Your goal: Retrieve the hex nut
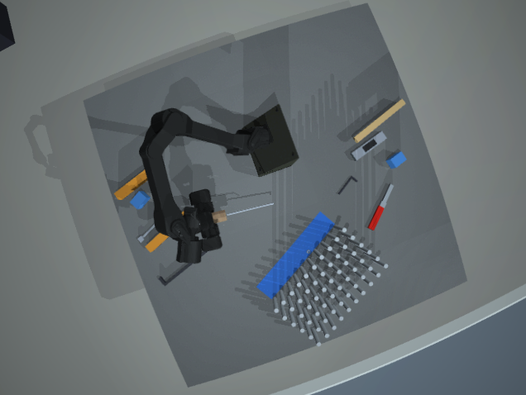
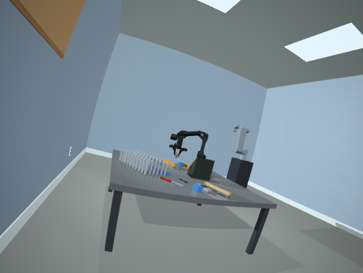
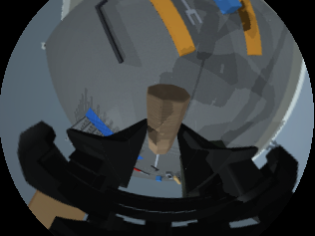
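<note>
My gripper tip is 20 mm short of the wooden-handled screwdriver, 100 mm to the right of it and 10 mm above it. Also, from my gripper tip: wrench (50 mm behind, 270 mm to the right, 130 mm below); then blue taped strip (260 mm ahead, 220 mm to the left, 130 mm below); then red-handled tool (200 mm ahead, 620 mm to the left, 130 mm below).
</note>
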